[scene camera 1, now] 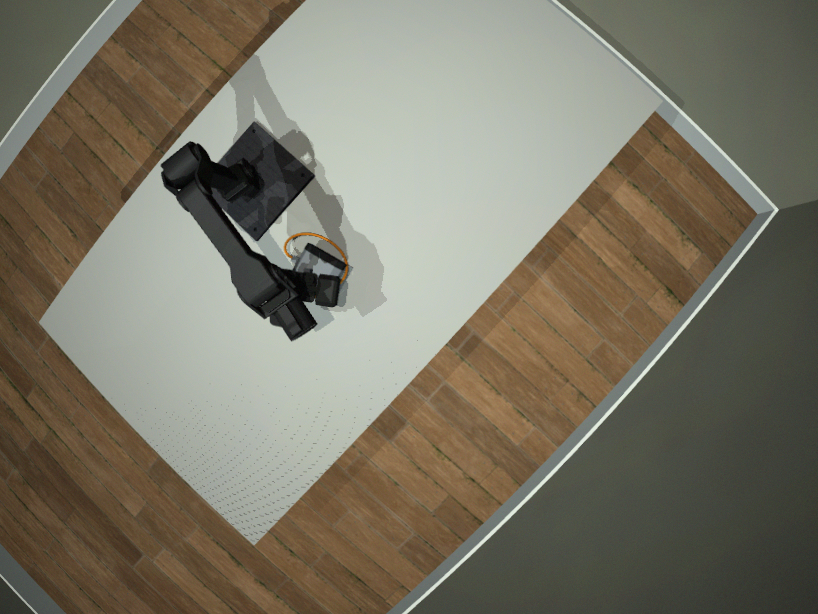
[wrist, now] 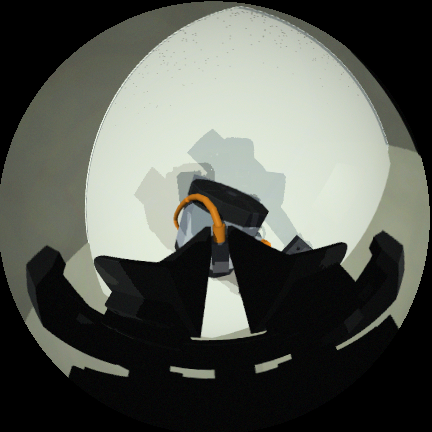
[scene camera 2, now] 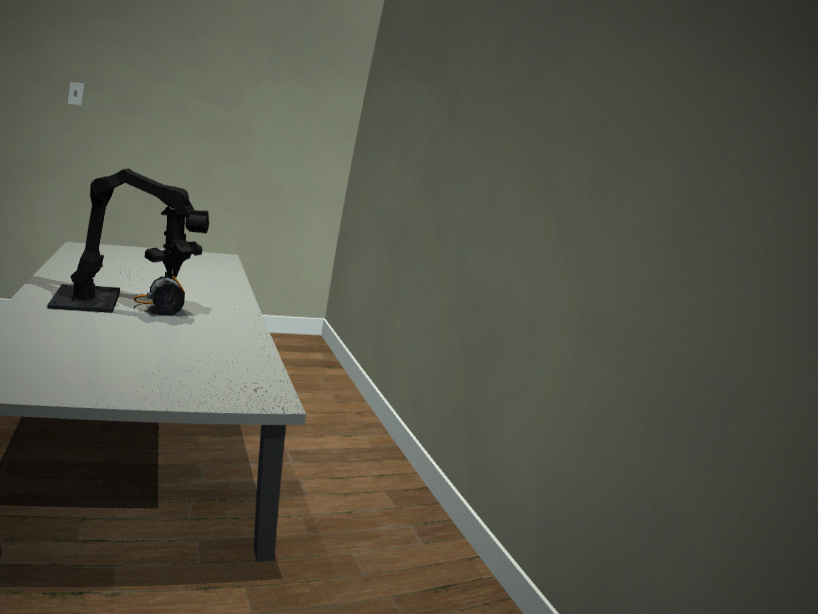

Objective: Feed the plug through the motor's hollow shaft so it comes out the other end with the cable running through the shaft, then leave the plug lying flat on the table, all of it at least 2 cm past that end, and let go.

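Frame: origin at the arm's base, x ahead, y left, z up, level; centimetres.
Where they show: gripper, fingertip midpoint: (scene camera 1: 306, 285) (wrist: 218, 231) (scene camera 2: 172, 278); arm's base at its link origin: (scene camera 1: 247, 184) (scene camera 2: 83, 297).
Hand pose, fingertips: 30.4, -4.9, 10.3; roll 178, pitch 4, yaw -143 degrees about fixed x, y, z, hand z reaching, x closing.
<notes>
Each offset is from my fingertips to the top centre of the thing, as dx, dy, dz. Level surfaces: height alone.
The motor @(-2.0, +2.6, -1.7) (scene camera 1: 325, 257) (scene camera 2: 167, 297) (wrist: 230, 202), a silver-grey drum with black end caps, lies on its side on the table. My gripper (scene camera 2: 173, 273) (wrist: 218, 231) is shut on the black plug @(-1.3, +1.6, +1.2) (wrist: 220, 254) and holds it over the motor body, close above it in scene camera 2. In the wrist view the plug points back between the fingers. The orange cable (scene camera 1: 317, 235) (scene camera 2: 141, 302) (wrist: 194, 197) leaves the plug and arches over the black cap. Another part of it loops on the robot-base side. Fingers hide part of the motor; neither shaft opening shows clearly, and the fingertips are hidden in scene camera 1.
The robot's dark base plate (scene camera 1: 290, 191) (scene camera 2: 59, 300) (wrist: 298, 246) stands close to the motor, with part of the cable loop between them. The pale table @(dz -11.9) (scene camera 1: 495, 132) (scene camera 2: 165, 370) (wrist: 225, 90) bears them; its edges lie farther out. The arm's shadow falls around the motor.
</notes>
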